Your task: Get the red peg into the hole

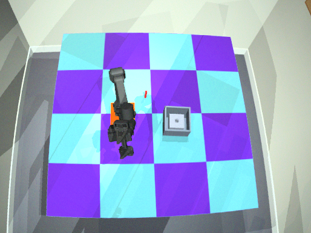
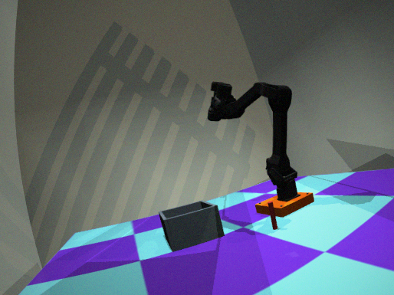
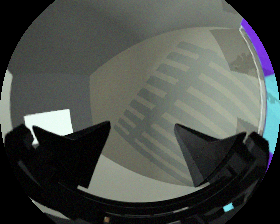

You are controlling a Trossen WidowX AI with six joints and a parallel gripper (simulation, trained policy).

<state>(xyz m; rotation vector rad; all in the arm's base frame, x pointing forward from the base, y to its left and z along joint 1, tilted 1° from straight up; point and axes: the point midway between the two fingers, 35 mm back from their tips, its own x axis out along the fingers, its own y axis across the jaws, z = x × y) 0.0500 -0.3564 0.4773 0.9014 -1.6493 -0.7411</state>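
Now: the red peg 10 cm ahead of my gripper tip, 51 cm to the left of it and 49 cm below it. From my gripper tip the other things lie so: pale plate: 30 cm ahead, 34 cm to the left, 49 cm below; grey box: 30 cm ahead, 34 cm to the left, 50 cm below.
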